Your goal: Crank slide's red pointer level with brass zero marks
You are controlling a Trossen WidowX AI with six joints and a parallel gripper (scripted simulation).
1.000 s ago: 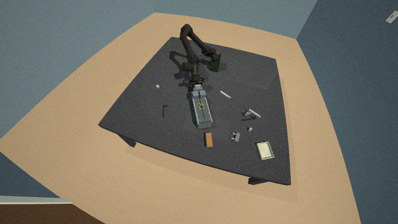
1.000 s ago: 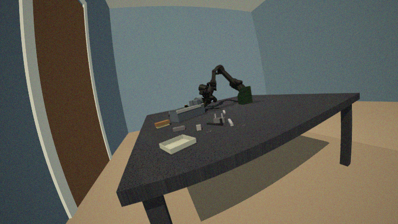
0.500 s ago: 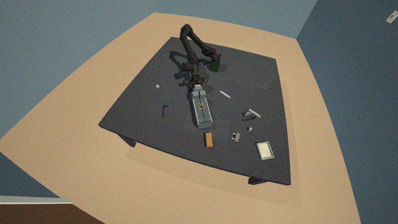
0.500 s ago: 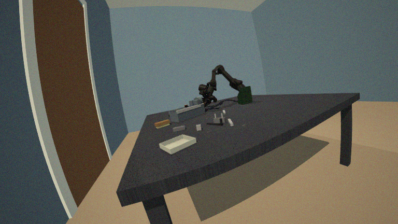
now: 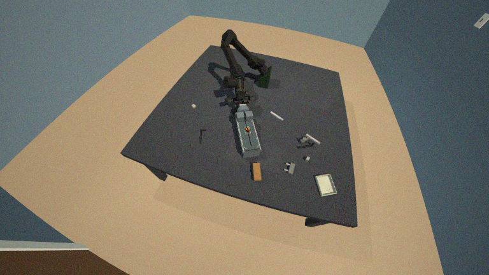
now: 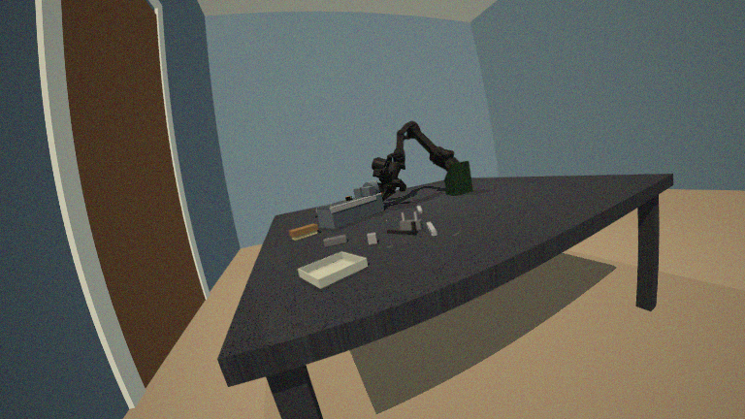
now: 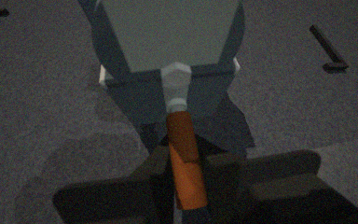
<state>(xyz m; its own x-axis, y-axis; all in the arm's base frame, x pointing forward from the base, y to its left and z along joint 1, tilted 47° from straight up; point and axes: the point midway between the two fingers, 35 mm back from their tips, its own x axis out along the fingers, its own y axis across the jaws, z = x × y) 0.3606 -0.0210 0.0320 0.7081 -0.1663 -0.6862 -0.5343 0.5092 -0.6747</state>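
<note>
The crank lies 4 cm above my gripper tip. From my gripper tip the other things lie so: orange crank handle 2 cm behind, 1 cm to the right, 3 cm above; then red pointer 14 cm ahead, 10 cm to the left, 5 cm above; then orange block 31 cm ahead, 22 cm to the left, 2 cm below.
</note>
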